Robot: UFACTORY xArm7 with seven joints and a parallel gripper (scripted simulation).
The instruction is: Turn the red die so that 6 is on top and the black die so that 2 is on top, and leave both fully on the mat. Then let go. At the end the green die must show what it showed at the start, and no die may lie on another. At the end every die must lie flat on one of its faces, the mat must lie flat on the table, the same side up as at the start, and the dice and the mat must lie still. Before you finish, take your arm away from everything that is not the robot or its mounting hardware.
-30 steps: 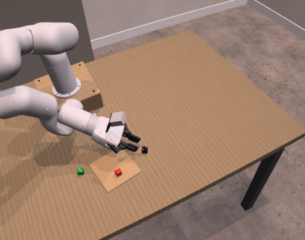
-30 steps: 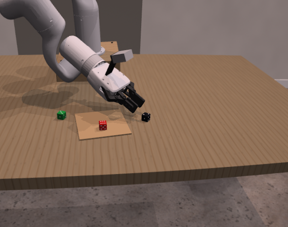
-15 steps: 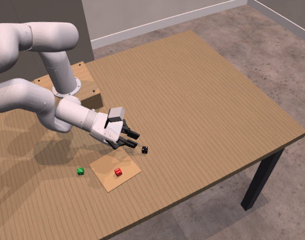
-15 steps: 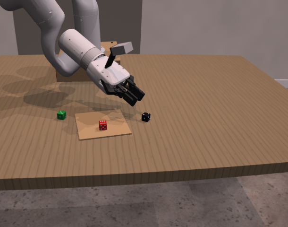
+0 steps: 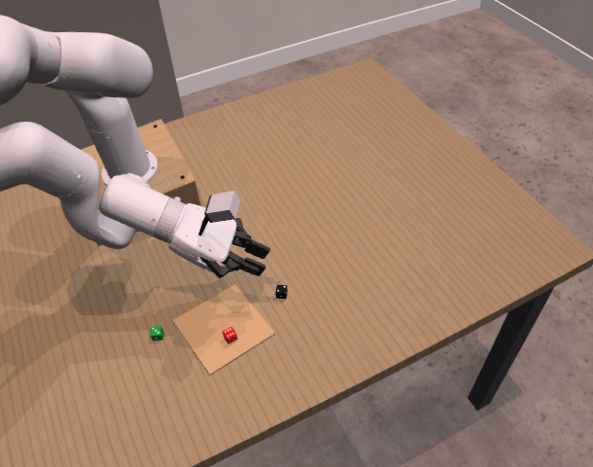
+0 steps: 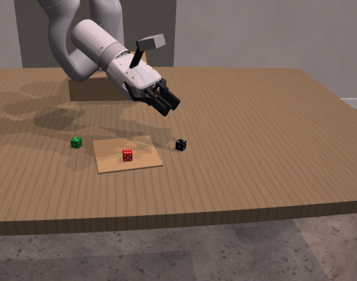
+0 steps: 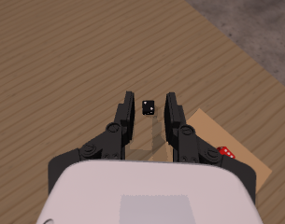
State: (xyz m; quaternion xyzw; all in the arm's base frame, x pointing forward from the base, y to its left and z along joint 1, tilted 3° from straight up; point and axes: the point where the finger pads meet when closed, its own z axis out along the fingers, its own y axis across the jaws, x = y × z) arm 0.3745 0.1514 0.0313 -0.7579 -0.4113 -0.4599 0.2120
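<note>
Now: hand 2 cm short of the black die, 4 cm to the right of it and 10 cm above it. The rest, counted from my hand: red die (7 cm ahead, 9 cm to the right, 9 cm below); tan mat (4 cm ahead, 9 cm to the right, 11 cm below); green die (1 cm ahead, 21 cm to the right, 10 cm below).
</note>
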